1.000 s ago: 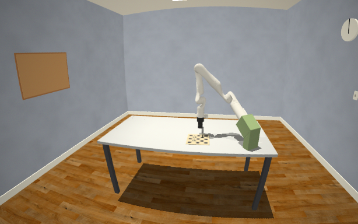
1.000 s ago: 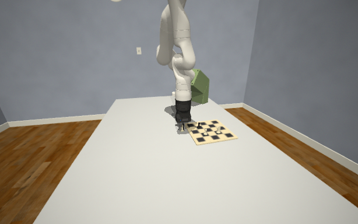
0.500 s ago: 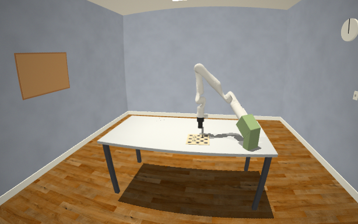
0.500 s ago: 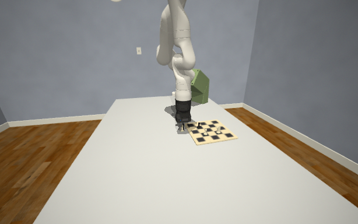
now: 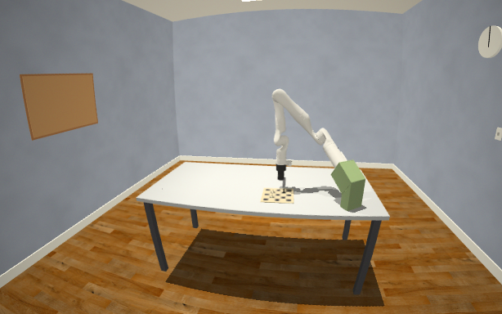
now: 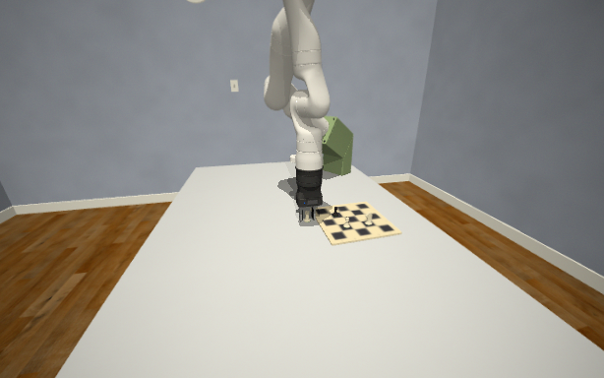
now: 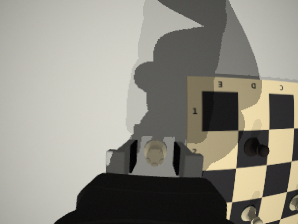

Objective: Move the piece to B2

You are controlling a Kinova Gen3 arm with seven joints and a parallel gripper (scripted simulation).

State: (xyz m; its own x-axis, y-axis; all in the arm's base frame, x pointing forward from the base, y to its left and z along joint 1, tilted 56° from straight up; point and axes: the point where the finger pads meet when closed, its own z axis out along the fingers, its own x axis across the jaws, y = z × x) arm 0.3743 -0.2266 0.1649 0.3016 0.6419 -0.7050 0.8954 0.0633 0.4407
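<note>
The pale piece is 10 mm below my hand. The rest, counted from my hand: small chessboard 120 mm to the left, 80 mm ahead, 20 mm below; black piece 90 mm to the left, 30 mm ahead, 10 mm below.
</note>
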